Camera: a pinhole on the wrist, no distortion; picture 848 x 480 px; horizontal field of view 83.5 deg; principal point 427.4 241.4 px. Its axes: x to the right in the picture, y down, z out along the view. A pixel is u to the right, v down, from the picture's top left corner.
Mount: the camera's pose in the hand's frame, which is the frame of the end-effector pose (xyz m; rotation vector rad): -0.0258 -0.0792 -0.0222 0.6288 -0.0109 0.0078
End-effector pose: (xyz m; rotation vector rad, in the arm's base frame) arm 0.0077 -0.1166 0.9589 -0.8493 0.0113 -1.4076
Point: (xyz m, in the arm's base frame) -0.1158 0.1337 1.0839
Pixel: 77.8 283.7
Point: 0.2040 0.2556 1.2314
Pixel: outside the picture
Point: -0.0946 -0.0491 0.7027
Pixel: behind the camera
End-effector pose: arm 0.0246 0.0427 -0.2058 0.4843 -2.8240 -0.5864
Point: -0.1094 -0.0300 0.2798
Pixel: behind the camera
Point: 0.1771 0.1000 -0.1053
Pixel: behind the camera
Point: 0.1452 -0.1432 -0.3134
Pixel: outside the picture
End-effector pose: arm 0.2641 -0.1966 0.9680 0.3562 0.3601 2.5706
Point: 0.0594 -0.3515 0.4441
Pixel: behind the camera
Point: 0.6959 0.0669 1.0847
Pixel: 238.9 182.5
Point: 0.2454 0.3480 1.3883
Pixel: 784.2 335.3
